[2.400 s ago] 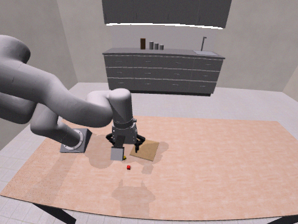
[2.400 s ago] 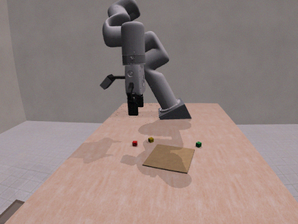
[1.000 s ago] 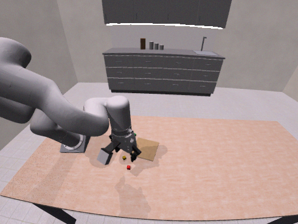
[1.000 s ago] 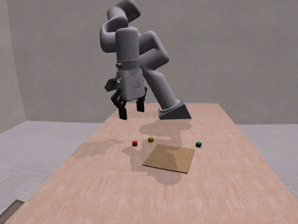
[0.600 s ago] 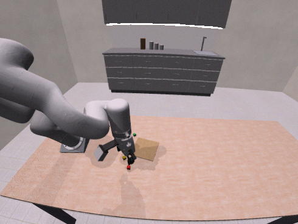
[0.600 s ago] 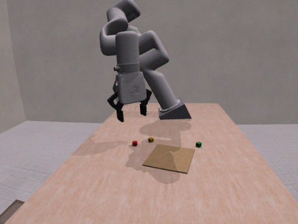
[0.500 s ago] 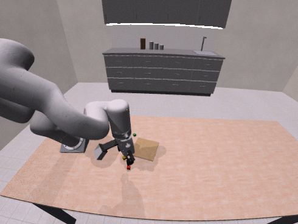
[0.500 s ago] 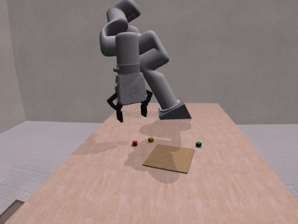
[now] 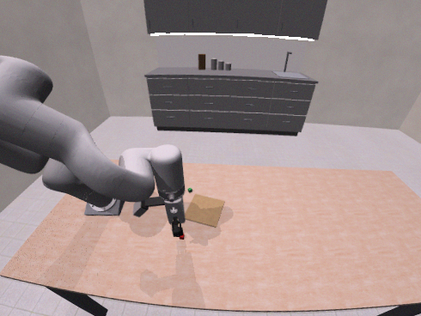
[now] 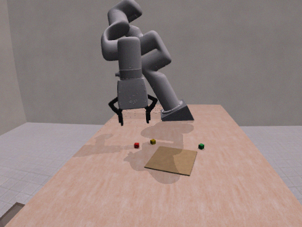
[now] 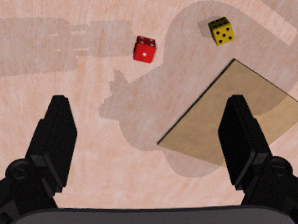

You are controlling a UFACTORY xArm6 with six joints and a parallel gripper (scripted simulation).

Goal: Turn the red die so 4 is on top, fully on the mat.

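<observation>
The red die lies 100 mm below my hand and 10 mm ahead of it. From my hand the other things lie so: green die 240 mm to the left, 100 mm below, 10 mm behind; yellow die 100 mm below, 60 mm to the left, 30 mm behind; mat 140 mm to the left, 100 mm below, 70 mm ahead.
</observation>
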